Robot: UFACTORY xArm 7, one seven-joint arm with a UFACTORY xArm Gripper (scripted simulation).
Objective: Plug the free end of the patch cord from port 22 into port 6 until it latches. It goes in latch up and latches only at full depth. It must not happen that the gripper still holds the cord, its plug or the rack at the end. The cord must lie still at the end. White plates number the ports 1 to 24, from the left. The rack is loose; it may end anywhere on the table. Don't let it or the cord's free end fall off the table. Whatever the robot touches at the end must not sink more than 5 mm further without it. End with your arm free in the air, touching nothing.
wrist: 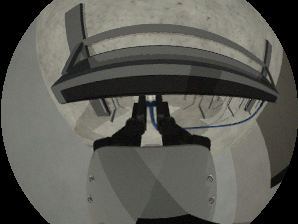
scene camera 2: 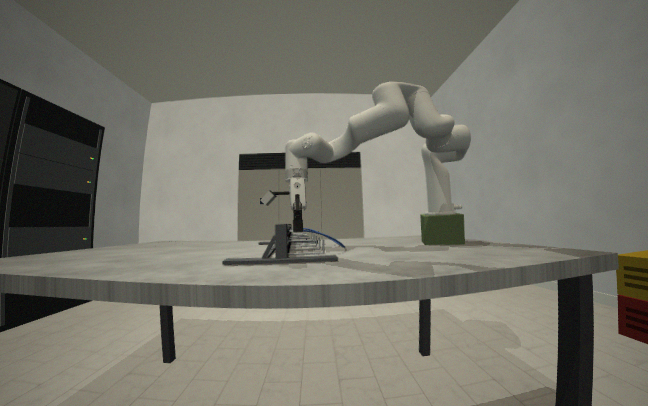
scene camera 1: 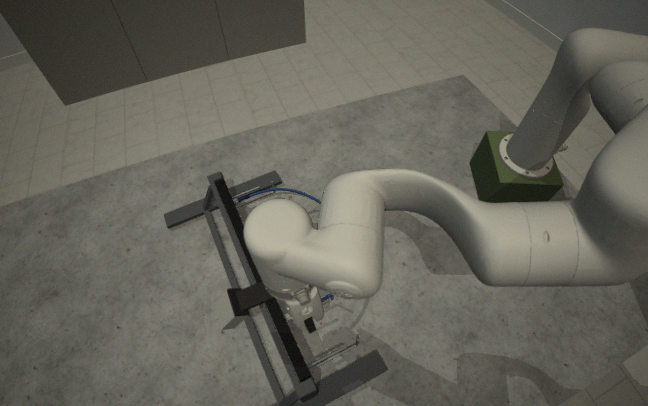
Note:
I see my gripper (scene camera 1: 300,311).
My gripper is seen too in the wrist view (wrist: 150,100).

